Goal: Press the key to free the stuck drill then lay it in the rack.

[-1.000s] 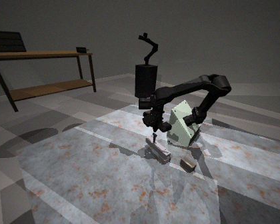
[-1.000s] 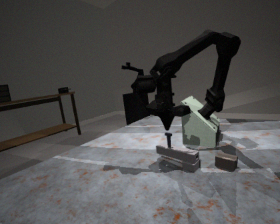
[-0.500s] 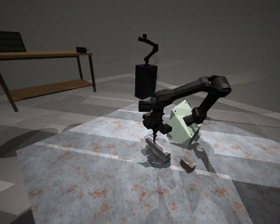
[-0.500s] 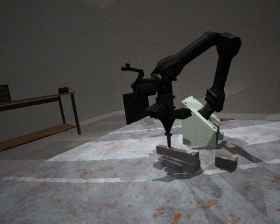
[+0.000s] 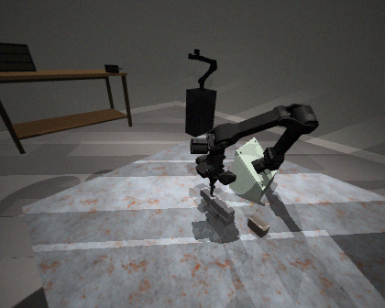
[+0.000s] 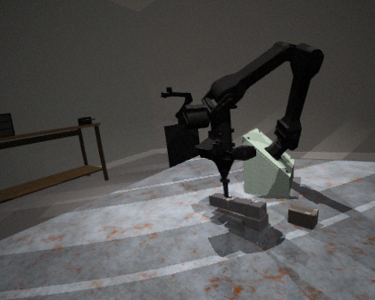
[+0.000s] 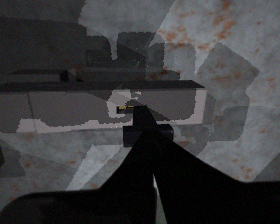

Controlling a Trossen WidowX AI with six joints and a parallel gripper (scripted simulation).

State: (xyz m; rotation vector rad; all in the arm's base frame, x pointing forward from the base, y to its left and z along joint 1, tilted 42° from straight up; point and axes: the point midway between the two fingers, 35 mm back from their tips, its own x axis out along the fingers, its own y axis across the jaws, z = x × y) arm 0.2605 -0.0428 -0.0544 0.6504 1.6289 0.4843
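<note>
Now: the dark key 3 cm below my gripper tip. Also, from my gripper tip: rack: 5 cm behind, 21 cm to the left, 10 cm below; drill: 6 cm to the left, 7 cm below.
</note>
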